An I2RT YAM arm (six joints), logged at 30 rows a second.
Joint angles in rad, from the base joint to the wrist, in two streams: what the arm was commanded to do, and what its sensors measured. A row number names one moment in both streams.
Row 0, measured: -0.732, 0.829, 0.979, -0.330, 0.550, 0.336
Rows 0 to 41, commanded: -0.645, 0.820, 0.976, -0.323, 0.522, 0.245; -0.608, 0.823, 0.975, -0.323, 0.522, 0.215; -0.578, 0.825, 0.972, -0.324, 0.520, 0.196; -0.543, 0.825, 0.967, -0.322, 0.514, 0.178; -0.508, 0.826, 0.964, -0.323, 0.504, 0.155; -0.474, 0.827, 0.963, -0.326, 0.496, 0.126; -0.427, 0.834, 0.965, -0.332, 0.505, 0.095; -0.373, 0.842, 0.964, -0.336, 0.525, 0.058; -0.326, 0.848, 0.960, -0.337, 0.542, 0.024; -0.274, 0.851, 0.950, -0.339, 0.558, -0.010; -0.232, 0.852, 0.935, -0.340, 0.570, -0.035; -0.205, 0.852, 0.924, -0.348, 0.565, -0.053; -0.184, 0.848, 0.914, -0.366, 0.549, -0.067; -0.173, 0.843, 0.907, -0.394, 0.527, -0.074; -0.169, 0.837, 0.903, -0.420, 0.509, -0.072; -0.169, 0.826, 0.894, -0.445, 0.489, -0.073; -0.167, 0.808, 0.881, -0.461, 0.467, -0.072; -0.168, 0.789, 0.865, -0.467, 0.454, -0.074; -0.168, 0.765, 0.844, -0.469, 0.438, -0.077; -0.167, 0.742, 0.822, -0.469, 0.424, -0.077; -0.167, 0.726, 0.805, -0.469, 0.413, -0.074; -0.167, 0.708, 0.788, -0.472, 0.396, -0.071; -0.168, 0.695, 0.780, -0.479, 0.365, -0.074; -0.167, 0.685, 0.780, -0.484, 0.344, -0.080; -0.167, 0.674, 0.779, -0.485, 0.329, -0.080; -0.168, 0.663, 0.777, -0.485, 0.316, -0.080; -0.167, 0.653, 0.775, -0.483, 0.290, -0.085; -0.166, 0.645, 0.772, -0.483, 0.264, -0.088; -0.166, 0.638, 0.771, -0.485, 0.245, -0.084; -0.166, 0.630, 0.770, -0.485, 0.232, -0.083; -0.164, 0.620, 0.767, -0.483, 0.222, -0.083; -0.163, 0.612, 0.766, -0.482, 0.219, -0.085; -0.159, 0.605, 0.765, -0.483, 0.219, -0.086; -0.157, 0.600, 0.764, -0.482, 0.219, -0.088; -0.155, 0.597, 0.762, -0.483, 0.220, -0.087; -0.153, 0.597, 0.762, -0.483, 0.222, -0.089; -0.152, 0.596, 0.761, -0.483, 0.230, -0.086; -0.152, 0.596, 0.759, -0.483, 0.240, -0.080; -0.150, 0.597, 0.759, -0.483, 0.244, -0.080; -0.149, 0.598, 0.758, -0.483, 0.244, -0.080; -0.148, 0.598, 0.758, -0.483, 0.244, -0.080; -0.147, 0.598, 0.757, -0.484, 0.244, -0.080
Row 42, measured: -0.159, 0.604, 0.768, -0.477, 0.246, -0.079
